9 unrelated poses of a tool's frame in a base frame.
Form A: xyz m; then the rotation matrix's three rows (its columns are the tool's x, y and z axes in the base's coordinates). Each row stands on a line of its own.
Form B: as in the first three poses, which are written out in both.
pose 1, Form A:
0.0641 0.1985 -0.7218
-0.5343 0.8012 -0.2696
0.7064 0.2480 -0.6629
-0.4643 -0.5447 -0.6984
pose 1, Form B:
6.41 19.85 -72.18
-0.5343 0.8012 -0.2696
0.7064 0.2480 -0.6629
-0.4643 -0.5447 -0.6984

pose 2, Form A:
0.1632 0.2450 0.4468
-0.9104 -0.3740 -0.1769
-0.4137 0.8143 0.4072
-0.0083 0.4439 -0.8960
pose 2, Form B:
16.32 24.50 44.68
-0.9104 -0.3740 -0.1769
-0.4137 0.8143 0.4072
-0.0083 0.4439 -0.8960

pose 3, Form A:
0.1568 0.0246 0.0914
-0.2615 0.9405 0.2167
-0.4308 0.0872 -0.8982
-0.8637 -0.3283 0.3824
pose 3, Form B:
15.68 2.46 9.14
-0.2615 0.9405 0.2167
-0.4308 0.0872 -0.8982
-0.8637 -0.3283 0.3824

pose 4, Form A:
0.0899 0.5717 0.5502
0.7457 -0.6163 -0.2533
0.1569 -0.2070 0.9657
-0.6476 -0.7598 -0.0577
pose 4, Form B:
8.99 57.17 55.02
0.7457 -0.6163 -0.2533
0.1569 -0.2070 0.9657
-0.6476 -0.7598 -0.0577

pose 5, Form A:
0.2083 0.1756 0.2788
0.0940 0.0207 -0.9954
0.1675 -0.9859 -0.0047
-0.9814 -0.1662 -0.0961
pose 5, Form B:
20.83 17.56 27.88
0.0940 0.0207 -0.9954
0.1675 -0.9859 -0.0047
-0.9814 -0.1662 -0.0961

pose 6, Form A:
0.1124 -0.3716 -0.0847
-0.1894 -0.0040 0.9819
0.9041 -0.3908 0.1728
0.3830 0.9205 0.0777
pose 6, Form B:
11.24 -37.16 -8.47
-0.1894 -0.0040 0.9819
0.9041 -0.3908 0.1728
0.3830 0.9205 0.0777

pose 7, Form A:
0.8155 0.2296 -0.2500
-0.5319 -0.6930 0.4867
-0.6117 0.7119 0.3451
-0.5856 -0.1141 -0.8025
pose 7, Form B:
81.55 22.96 -25.00
-0.5319 -0.6930 0.4867
-0.6117 0.7119 0.3451
-0.5856 -0.1141 -0.8025

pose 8, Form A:
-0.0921 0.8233 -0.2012
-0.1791 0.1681 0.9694
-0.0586 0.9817 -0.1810
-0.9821 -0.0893 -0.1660
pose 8, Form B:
-9.21 82.33 -20.12
-0.1791 0.1681 0.9694
-0.0586 0.9817 -0.1810
-0.9821 -0.0893 -0.1660

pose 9, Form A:
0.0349 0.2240 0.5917
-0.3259 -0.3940 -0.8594
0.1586 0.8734 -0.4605
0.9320 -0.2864 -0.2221
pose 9, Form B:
3.49 22.40 59.17
-0.3259 -0.3940 -0.8594
0.1586 0.8734 -0.4605
0.9320 -0.2864 -0.2221

